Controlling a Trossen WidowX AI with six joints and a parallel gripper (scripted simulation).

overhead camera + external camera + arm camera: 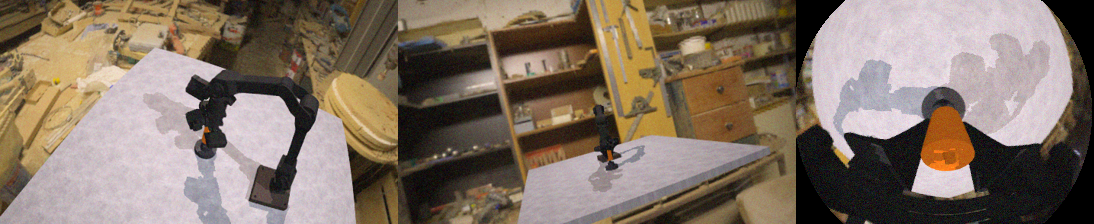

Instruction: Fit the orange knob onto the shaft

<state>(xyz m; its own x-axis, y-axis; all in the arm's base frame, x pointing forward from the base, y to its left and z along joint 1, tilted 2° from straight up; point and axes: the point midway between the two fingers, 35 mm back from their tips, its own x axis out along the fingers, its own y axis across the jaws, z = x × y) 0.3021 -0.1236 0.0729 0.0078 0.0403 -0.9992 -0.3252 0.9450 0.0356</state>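
The round dark pedestal is 4 cm below my gripper tip and 1 cm behind it. The rest, counted from my gripper tip: orange knob: 2 cm above.
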